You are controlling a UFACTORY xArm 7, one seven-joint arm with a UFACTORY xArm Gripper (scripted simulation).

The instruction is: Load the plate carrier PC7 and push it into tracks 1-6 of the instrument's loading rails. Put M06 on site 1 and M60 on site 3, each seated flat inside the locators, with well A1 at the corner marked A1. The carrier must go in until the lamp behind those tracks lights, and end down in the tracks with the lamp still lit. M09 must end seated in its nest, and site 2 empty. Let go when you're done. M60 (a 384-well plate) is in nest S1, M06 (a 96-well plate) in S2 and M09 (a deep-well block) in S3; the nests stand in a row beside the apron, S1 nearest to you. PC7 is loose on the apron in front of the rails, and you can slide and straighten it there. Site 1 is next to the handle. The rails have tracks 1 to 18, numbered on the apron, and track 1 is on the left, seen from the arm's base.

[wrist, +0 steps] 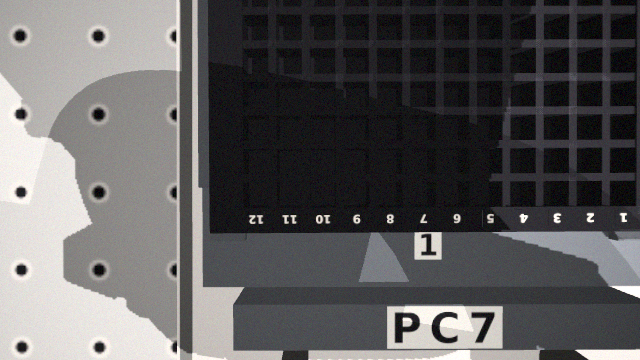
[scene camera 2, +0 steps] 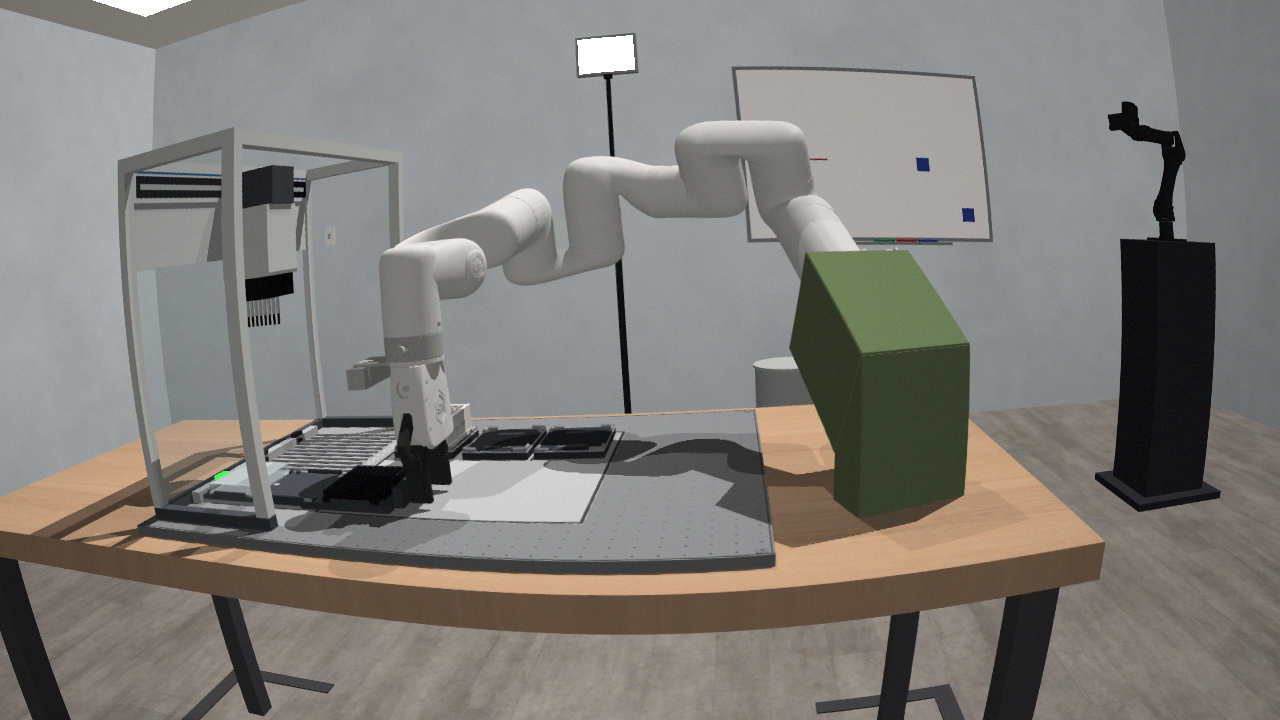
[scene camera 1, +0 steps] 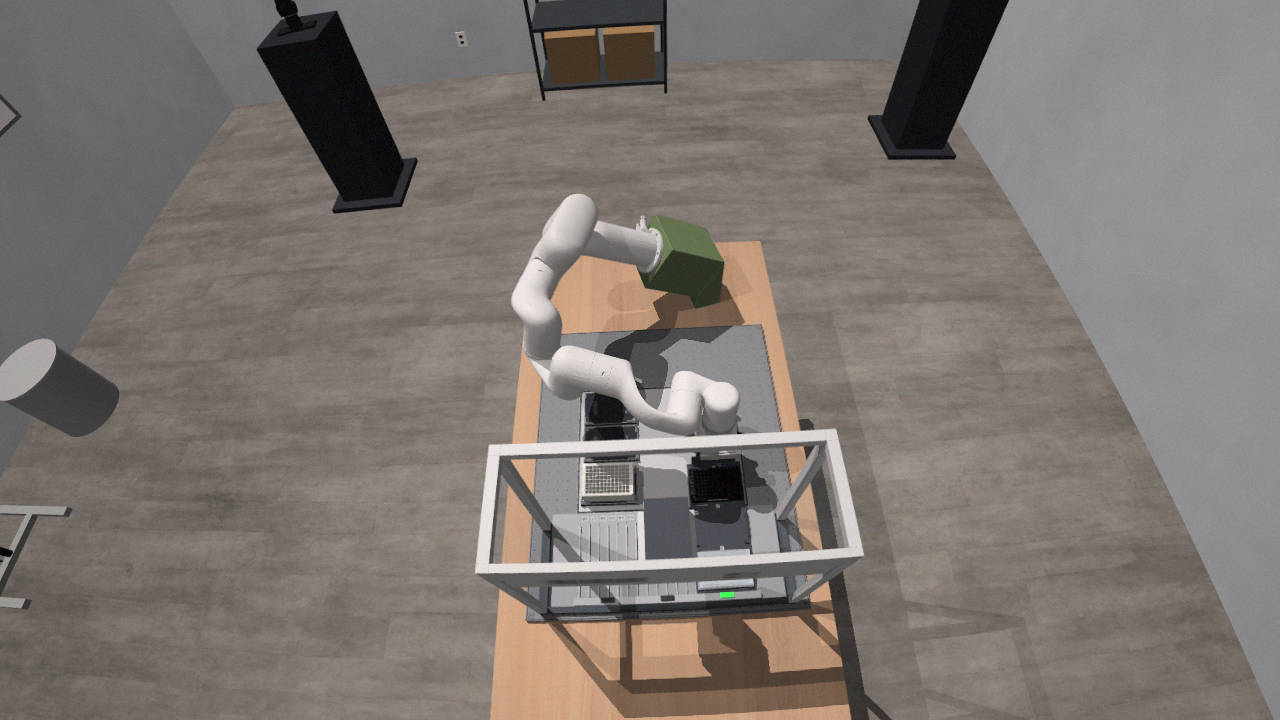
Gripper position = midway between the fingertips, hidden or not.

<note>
I see my gripper (scene camera 2: pixel 431 493), a black 96-well plate M06 (scene camera 2: pixel 373 483), a white deep-well block M09 (scene camera 1: pixel 624 490), a dark plate carrier PC7 (scene camera 2: pixel 305 489) and a pipetting head (scene camera 2: pixel 269 231).
The black 96-well plate M06 shows as well in the wrist view (wrist: pixel 372 123) and in scene camera 1 (scene camera 1: pixel 706 477). The white deep-well block M09 also shows in scene camera 2 (scene camera 2: pixel 462 422). The dark plate carrier PC7 also shows in the wrist view (wrist: pixel 403 288) and in scene camera 1 (scene camera 1: pixel 723 525). The wrist view misses the white deep-well block M09: it is out of frame.
</note>
